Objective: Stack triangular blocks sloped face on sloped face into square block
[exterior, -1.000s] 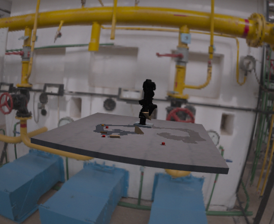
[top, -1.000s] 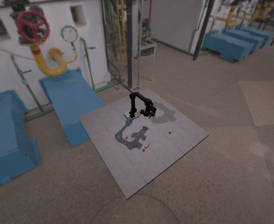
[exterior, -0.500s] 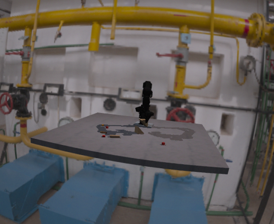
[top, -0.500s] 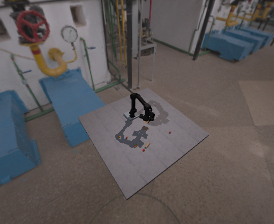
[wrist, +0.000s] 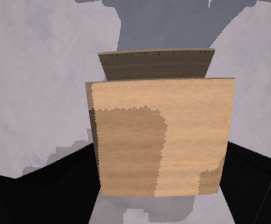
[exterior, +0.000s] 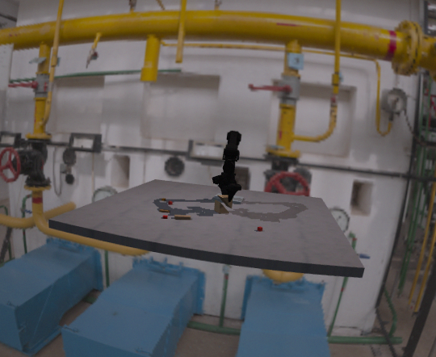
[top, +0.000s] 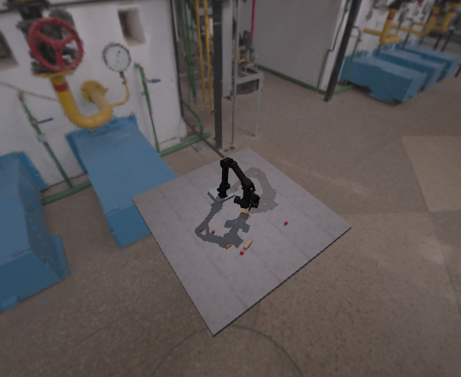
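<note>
The triangular block lies 10 mm above my gripper tip.
</note>
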